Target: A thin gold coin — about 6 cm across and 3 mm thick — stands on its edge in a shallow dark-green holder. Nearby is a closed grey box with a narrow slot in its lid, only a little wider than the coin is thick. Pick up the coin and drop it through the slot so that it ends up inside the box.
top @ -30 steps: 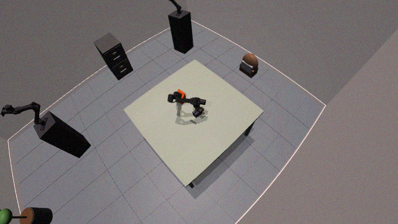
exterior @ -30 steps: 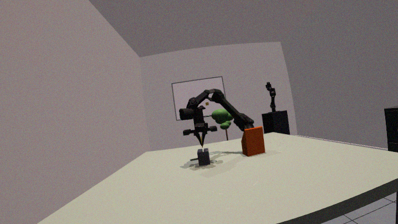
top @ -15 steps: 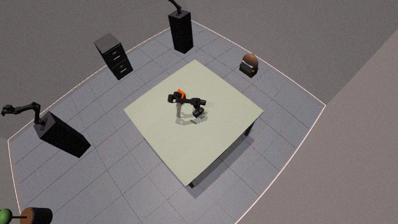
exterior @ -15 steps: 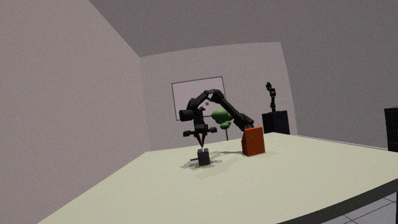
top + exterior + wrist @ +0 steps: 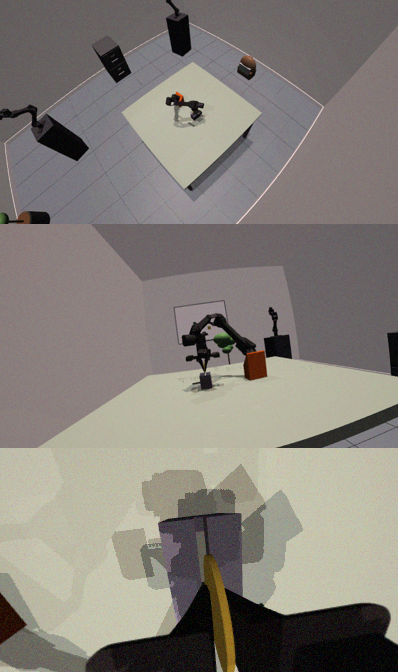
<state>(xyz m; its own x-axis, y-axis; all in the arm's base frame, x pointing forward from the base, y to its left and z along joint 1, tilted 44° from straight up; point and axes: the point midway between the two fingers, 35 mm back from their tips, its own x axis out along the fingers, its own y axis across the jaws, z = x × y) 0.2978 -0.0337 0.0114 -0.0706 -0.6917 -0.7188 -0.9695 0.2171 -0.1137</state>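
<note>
My gripper tip is now 2 cm below the gold coin.
</note>
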